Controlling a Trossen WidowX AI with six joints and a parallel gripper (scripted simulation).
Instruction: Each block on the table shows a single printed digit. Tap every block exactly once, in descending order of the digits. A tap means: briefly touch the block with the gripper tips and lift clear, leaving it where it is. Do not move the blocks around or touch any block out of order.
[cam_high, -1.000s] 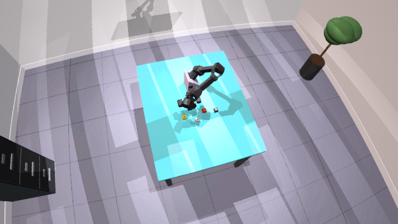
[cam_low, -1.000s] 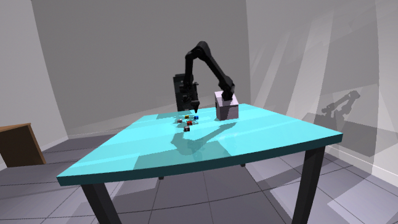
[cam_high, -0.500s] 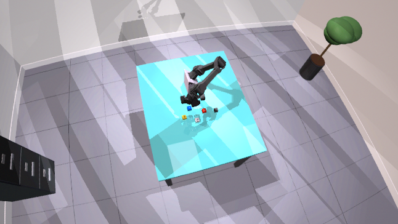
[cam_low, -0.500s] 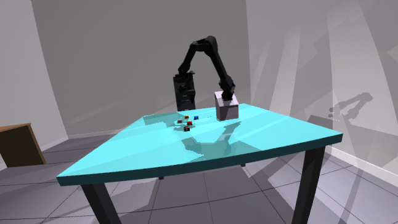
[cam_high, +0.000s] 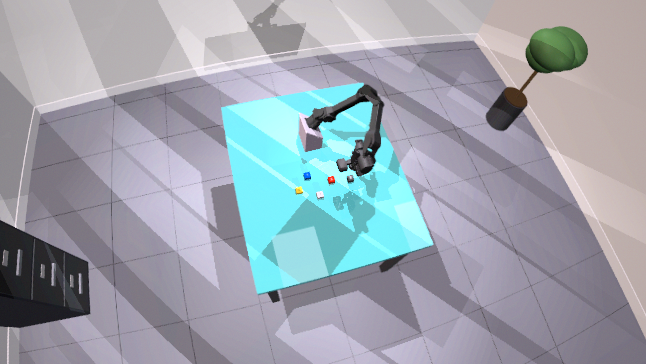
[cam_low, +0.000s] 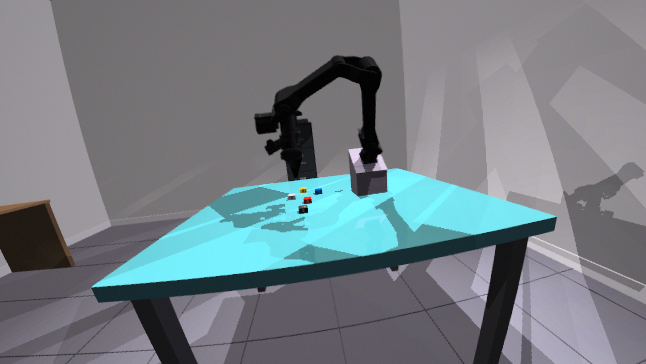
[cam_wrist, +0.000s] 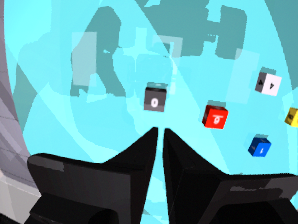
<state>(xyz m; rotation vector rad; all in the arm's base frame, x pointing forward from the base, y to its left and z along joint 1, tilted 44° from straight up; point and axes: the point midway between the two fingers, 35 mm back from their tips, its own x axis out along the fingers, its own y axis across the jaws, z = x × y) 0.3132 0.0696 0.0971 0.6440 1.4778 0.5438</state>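
Now: gripper tip 10 mm past the dark block, 10 mm to the right of it and 110 mm above it. Also, from my gripper tip: blue block: 100 mm behind, 200 mm to the right, 110 mm below; white block: 30 mm ahead, 180 mm to the right, 110 mm below; red block: 40 mm behind, 90 mm to the right, 110 mm below.
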